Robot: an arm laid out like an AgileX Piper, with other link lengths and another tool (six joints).
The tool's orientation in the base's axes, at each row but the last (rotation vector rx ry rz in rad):
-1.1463 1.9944 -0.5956
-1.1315 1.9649 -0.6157
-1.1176 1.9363 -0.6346
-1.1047 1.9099 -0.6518
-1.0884 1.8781 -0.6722
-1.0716 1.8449 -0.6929
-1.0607 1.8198 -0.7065
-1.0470 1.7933 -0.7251
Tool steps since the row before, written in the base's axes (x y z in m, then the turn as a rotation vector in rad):
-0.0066 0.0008 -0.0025 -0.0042 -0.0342 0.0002
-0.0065 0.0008 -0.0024 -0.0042 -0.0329 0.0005
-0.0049 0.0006 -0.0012 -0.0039 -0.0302 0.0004
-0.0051 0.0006 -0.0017 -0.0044 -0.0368 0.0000
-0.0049 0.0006 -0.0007 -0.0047 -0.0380 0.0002
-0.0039 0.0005 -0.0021 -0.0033 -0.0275 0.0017
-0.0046 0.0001 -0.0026 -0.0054 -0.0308 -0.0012
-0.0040 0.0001 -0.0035 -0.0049 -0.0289 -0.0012
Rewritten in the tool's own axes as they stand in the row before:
0.0024 0.0056 -0.0037 0.0310 -0.0147 -0.0025
0.0022 0.0054 -0.0039 0.0298 -0.0143 -0.0027
0.0014 0.0035 -0.0034 0.0274 -0.0131 -0.0025
0.0016 0.0039 -0.0034 0.0335 -0.0157 -0.0025
0.0011 0.0029 -0.0039 0.0345 -0.0163 -0.0028
0.0014 0.0034 -0.0025 0.0243 -0.0131 -0.0026
0.0021 0.0038 -0.0030 0.0289 -0.0115 -0.0031
0.0023 0.0043 -0.0022 0.0271 -0.0108 -0.0027

